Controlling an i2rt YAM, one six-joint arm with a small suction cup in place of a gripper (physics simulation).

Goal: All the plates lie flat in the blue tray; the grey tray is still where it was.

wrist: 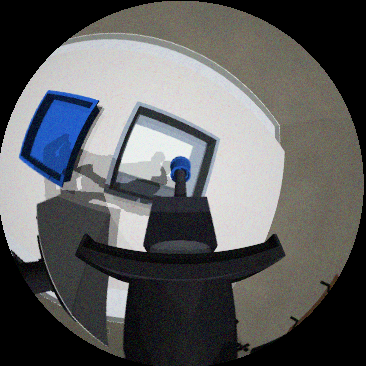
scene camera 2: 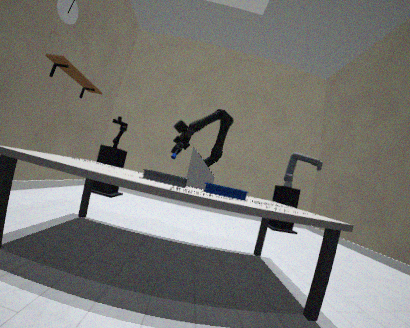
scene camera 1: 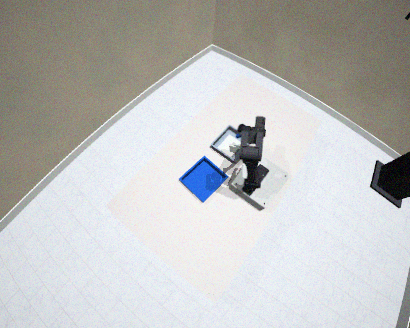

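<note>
A white, square-cornered plate lies flat in the grey tray, away from the tray's right wall in the wrist view; whether more plates lie beneath it cannot be told. The blue tray stands beside the grey one, with no plate seen in it, just shadow. My suction cup is blue, holds nothing and hangs above the grey tray. In the wrist view it overlaps the plate's right edge. The arm hides part of the grey tray in scene camera 1.
A tall grey wedge-shaped block stands near the arm's base, close to both trays. Two other arms, one black and one grey, stand on black pedestals beyond the table.
</note>
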